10 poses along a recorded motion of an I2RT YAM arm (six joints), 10 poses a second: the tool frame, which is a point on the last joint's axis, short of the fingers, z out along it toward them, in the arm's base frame.
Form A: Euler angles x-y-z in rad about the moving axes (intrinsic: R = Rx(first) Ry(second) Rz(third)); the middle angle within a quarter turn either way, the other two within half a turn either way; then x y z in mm.
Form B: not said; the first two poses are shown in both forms.
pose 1, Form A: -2.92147, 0.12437, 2.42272, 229.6, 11.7, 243.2
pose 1, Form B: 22.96, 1.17, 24.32, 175.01, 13.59, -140.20
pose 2, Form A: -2.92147, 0.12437, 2.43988, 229.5, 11.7, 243.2
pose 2, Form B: 22.95, 1.17, 24.32, 174.77, 13.50, -141.20
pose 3, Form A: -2.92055, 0.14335, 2.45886, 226.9, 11.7, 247.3
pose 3, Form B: 22.69, 1.17, 24.73, 175.14, 14.27, -142.40
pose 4, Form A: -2.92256, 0.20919, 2.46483, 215.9, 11.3, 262.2
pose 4, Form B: 21.59, 1.13, 26.22, 177.45, 17.10, -142.93
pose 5, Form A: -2.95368, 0.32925, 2.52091, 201.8, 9.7, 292.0
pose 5, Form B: 20.18, 0.97, 29.20, -177.98, 21.53, -145.85
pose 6, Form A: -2.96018, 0.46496, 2.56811, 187.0, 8.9, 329.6
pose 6, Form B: 18.70, 0.89, 32.96, -174.30, 27.93, -148.19
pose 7, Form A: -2.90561, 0.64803, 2.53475, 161.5, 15.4, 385.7
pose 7, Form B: 16.15, 1.54, 38.57, -169.57, 37.98, -146.19
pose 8, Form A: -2.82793, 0.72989, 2.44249, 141.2, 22.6, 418.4
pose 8, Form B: 14.12, 2.26, 41.84, -166.36, 43.16, -141.44
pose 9, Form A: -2.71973, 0.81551, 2.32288, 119.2, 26.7, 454.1
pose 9, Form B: 11.92, 2.67, 45.41, -161.82, 48.83, -135.35
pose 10, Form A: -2.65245, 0.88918, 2.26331, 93.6, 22.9, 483.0
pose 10, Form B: 9.36, 2.29, 48.30, -157.75, 53.06, -132.02
